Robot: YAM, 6 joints.
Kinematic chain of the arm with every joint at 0, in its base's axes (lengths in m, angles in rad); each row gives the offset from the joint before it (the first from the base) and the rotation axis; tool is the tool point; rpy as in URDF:
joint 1: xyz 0 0 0.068 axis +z
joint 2: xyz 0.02 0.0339 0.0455 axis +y
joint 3: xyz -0.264 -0.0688 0 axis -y
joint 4: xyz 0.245 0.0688 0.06 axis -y
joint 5: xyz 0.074 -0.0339 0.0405 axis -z
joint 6: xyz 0.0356 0 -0.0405 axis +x
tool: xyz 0 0 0 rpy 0 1.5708 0
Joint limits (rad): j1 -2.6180..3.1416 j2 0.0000..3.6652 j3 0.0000..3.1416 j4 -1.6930..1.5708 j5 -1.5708..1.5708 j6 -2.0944..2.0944
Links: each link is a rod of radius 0.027 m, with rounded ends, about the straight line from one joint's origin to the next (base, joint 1, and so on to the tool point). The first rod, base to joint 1, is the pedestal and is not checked.
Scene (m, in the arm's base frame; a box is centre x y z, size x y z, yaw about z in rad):
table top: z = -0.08
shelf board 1: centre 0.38 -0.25 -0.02 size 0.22 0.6 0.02 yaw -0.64
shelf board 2: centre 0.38 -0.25 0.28 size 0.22 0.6 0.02 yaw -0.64
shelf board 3: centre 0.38 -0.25 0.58 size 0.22 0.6 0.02 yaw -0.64
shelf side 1: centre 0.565 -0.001 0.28 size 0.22 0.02 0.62 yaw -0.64
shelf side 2: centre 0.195 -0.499 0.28 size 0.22 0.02 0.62 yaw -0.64
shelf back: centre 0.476 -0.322 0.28 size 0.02 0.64 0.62 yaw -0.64
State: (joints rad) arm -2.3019 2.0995 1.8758 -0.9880 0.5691 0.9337
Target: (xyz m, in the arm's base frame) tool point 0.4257 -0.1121 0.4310
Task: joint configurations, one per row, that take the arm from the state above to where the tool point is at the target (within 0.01 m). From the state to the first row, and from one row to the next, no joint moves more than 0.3 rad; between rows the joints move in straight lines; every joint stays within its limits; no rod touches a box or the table.
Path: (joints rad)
1: -2.0187 1.9344 1.8495 -0.9955 0.5698 0.8904
2: -1.7355 1.7693 1.8232 -1.0030 0.5705 0.8470
3: -1.4523 1.6042 1.7968 -1.0105 0.5712 0.8037
4: -1.1691 1.4391 1.7705 -1.0181 0.5720 0.7604
5: -0.9280 1.4469 1.7773 -1.0506 0.5326 0.7950
6: -0.6868 1.4546 1.7841 -1.0830 0.4933 0.8297
7: -0.4457 1.4624 1.7908 -1.1155 0.4540 0.8644
8: -0.2046 1.4702 1.7976 -1.1480 0.4147 0.8990
9: 0.0365 1.4779 1.8044 -1.1805 0.3754 0.9337
10: -0.0946 1.7295 2.0295 -0.9634 0.3900 0.9337
11: -0.2256 1.9810 2.2547 -0.7462 0.4047 0.9337

